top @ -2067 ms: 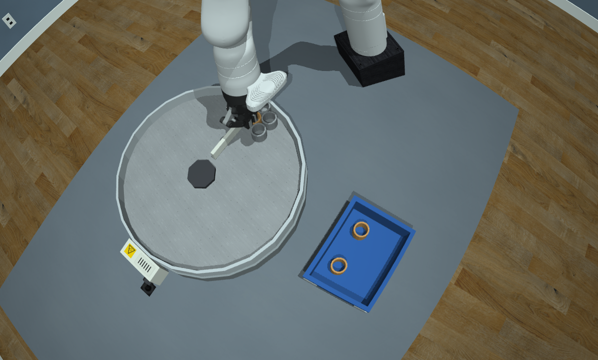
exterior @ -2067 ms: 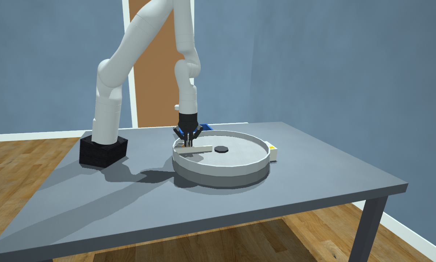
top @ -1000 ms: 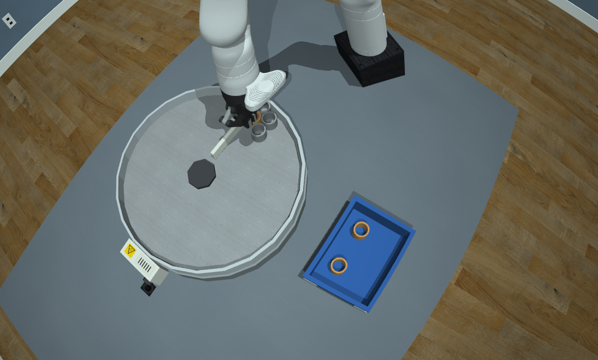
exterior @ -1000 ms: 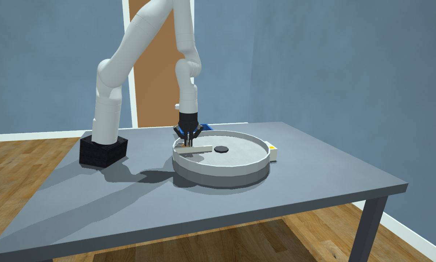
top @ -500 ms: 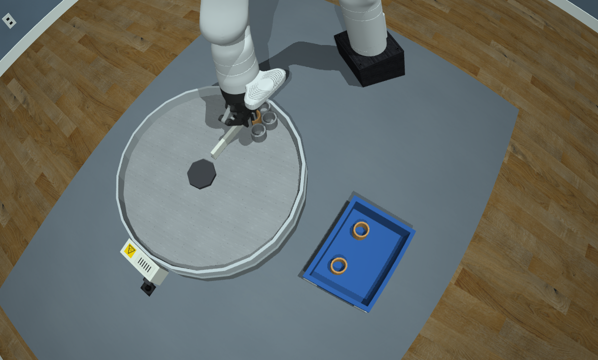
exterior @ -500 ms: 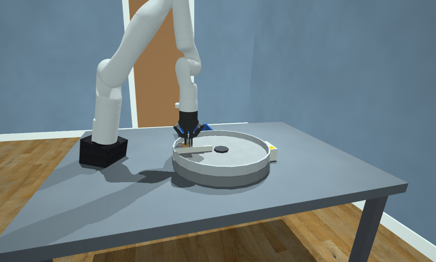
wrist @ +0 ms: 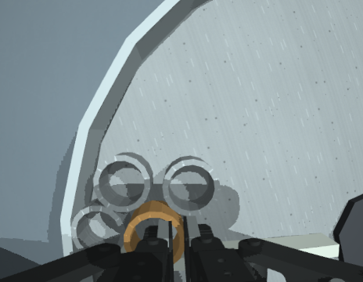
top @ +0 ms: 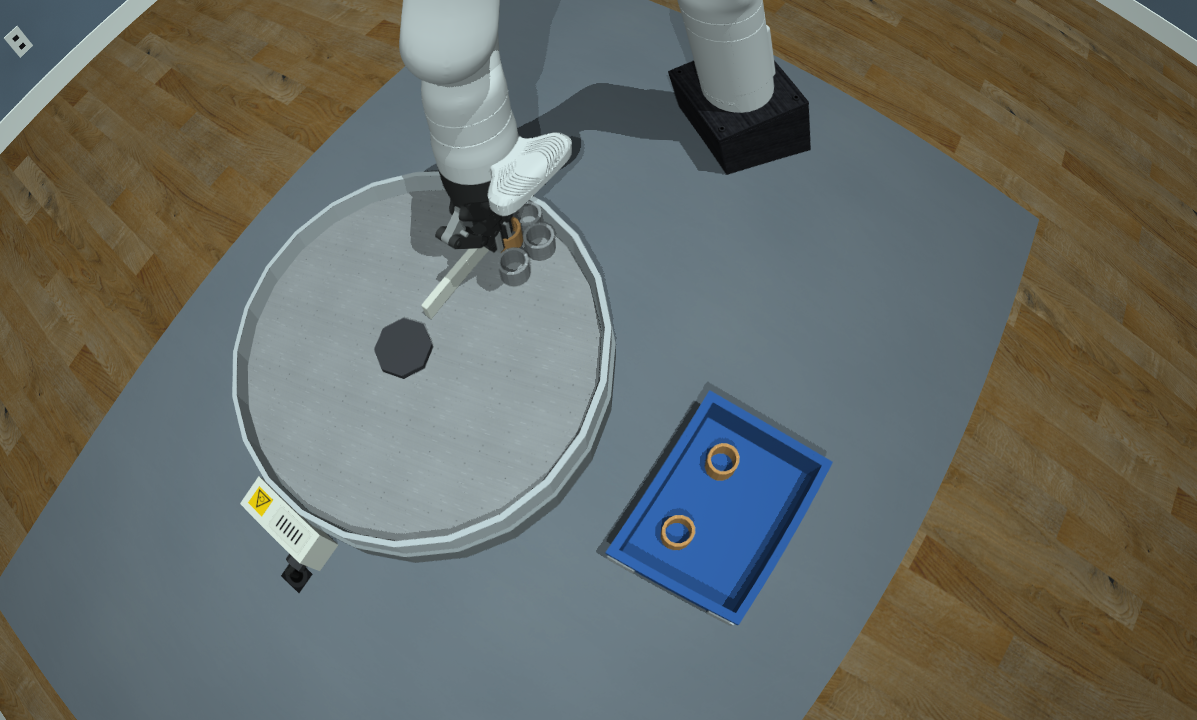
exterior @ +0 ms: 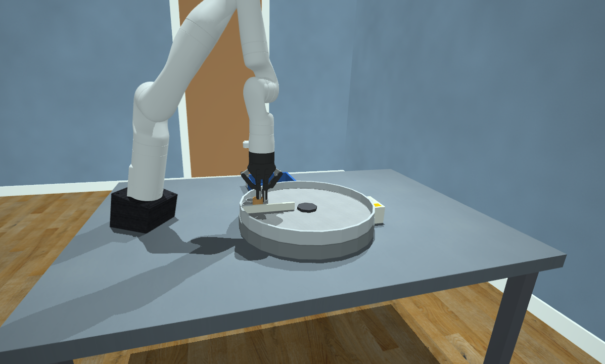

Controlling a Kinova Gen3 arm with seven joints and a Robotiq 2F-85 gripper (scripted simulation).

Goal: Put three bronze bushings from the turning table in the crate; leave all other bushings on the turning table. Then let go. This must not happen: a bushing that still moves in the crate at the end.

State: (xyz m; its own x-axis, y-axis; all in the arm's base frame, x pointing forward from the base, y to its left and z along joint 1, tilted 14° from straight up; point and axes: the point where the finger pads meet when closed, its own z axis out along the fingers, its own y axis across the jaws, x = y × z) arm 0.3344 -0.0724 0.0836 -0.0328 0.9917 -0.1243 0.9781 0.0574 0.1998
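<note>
The blue crate lies 34 cm to the left of my hand, 8 cm below it and 8 cm ahead of it. Round my hand: turning table: 14 cm ahead, 5 cm below, 2 cm to the right.
</note>
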